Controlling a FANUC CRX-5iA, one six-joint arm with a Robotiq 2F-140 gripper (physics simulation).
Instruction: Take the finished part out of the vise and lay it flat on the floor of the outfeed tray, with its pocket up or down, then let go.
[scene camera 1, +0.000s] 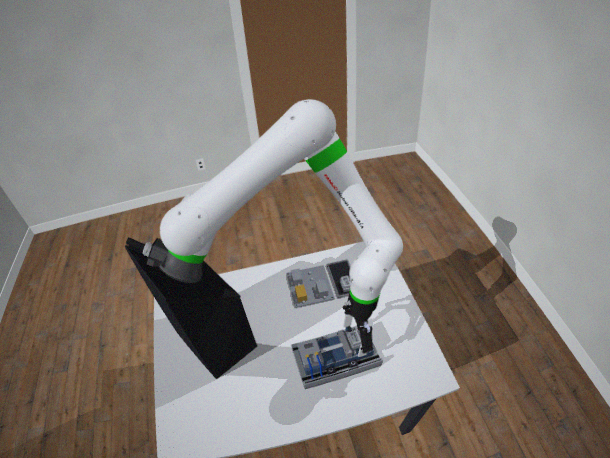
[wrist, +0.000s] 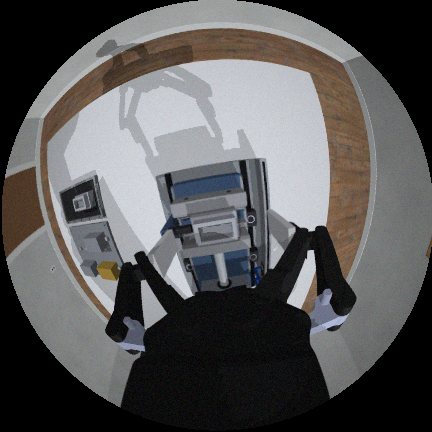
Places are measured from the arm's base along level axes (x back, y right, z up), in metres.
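Pixels of known places: gripper, fingertip midpoint: (scene camera 1: 354, 340) (wrist: 220, 230); arm's base, origin of the base link: (scene camera 1: 179, 269).
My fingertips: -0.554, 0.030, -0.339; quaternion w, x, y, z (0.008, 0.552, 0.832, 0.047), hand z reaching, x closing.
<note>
Ahead of a thing's pixels: the offset from my fingertips to its top centre, as dx, dy, dz. "spot": to the spot under its first point.
The finished part @(-0.001, -0.007, +0.010) (scene camera 1: 353, 338) (wrist: 216, 230), a light grey block with a rectangular pocket facing up, sits between the jaws of the vise @(+0.064, +0.018, -0.005) (wrist: 182, 207) (scene camera 1: 345, 353). My gripper (scene camera 1: 357, 336) (wrist: 220, 230) is open and empty. In the wrist view its two pads stand apart on the left and right of the part, with a gap on each side. Their exact height against the part is hard to tell. The outfeed tray (scene camera 1: 335, 270) (wrist: 70, 212) is dark and shallow, with a similar grey pocketed part @(+0.030, -0.319, -0.064) (scene camera 1: 345, 283) (wrist: 83, 201) in it.
A grey plate @(+0.185, -0.319, -0.096) (scene camera 1: 315, 299) (wrist: 110, 238) adjoins the tray and bears a yellow block @(+0.217, -0.261, -0.061) (scene camera 1: 300, 292) (wrist: 108, 270) and grey blocks. Blue hoses @(spot: +0.112, +0.107, +0.000) (scene camera 1: 321, 366) (wrist: 258, 275) rise beside the vise. The black robot pedestal (scene camera 1: 210, 320) stands at the table's left.
</note>
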